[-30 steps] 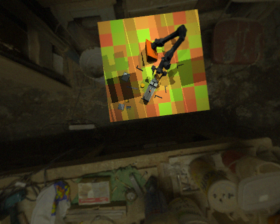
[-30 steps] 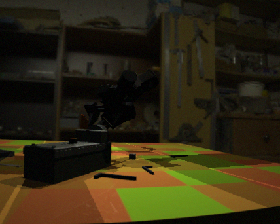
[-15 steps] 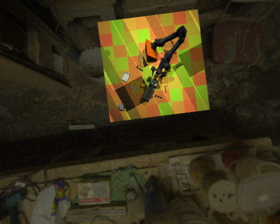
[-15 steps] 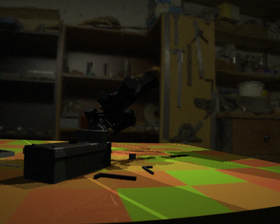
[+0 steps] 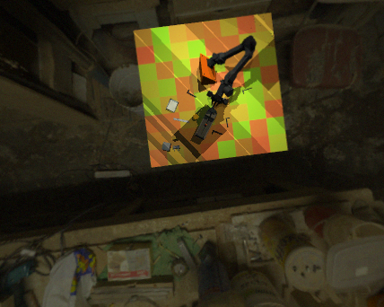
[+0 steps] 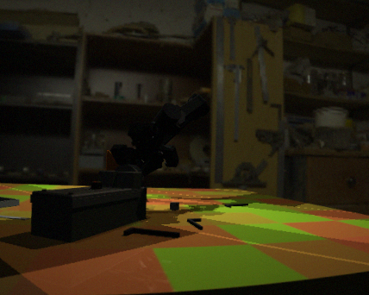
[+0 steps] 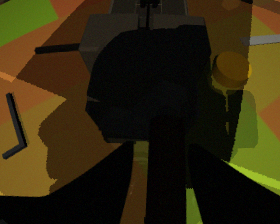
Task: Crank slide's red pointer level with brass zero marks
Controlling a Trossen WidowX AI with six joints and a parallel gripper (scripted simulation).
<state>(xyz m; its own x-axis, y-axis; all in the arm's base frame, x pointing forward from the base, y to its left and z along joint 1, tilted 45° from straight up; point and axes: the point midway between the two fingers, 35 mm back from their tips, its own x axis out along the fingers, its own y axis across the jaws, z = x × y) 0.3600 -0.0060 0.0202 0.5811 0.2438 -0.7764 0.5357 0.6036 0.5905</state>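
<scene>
Now: the brown crank handle 1 cm behind my gripper tip, 1 cm to the left of it and 2 cm above it. Round my gripper tip: yellow disc 5 cm ahead, 16 cm to the right, 8 cm below; then red pointer 15 cm ahead, 8 cm to the right, 1 cm below; then small cube 8 cm behind, 13 cm to the left, 8 cm below.
</scene>
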